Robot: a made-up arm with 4 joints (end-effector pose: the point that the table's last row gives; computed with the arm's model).
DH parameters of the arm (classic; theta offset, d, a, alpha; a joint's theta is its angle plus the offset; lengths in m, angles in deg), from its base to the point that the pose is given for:
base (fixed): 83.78 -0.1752 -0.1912 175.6
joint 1: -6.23 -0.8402 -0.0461 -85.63
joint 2: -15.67 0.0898 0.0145 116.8
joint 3: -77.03 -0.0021 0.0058 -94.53
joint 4: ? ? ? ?
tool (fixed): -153.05 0.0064 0 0
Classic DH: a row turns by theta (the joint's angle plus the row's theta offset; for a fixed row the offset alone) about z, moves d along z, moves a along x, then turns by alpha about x.
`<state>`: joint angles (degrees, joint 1 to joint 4).
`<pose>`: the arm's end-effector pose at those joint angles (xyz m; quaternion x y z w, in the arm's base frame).
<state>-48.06 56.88 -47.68 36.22</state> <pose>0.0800 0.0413 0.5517 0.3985 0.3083 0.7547 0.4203</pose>
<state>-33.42 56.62 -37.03 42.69</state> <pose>0.1290 -0.0374 0.5200 0.4103 0.3218 0.6465 0.5569</pose>
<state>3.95 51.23 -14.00 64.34</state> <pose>0.0829 -0.2441 0.4560 0.4839 0.3913 0.2794 0.7312</pose>
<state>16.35 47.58 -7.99 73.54</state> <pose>0.0227 -0.2830 0.4448 0.5259 0.4178 0.1490 0.7258</pose>
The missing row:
joint 4: -28.19 -0.147 -0.1828 -99.69
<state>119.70 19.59 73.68 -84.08</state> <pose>-0.0945 -0.2194 0.8808 -0.6253 0.3942 -0.6158 0.2728</pose>
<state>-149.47 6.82 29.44 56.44</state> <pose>-0.0058 0.0676 0.6022 -0.3555 0.1989 0.7908 0.4568</pose>
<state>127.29 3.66 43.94 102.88</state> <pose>-0.1652 -0.0201 0.5583 -0.6559 0.0550 0.7500 0.0656</pose>
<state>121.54 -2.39 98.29 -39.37</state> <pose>-0.0792 -0.2239 0.8670 0.4762 -0.5258 0.7048 0.0058</pose>
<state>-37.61 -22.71 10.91 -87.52</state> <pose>-0.0703 -0.1515 0.8792 -0.3013 -0.6915 0.5084 0.4154</pose>
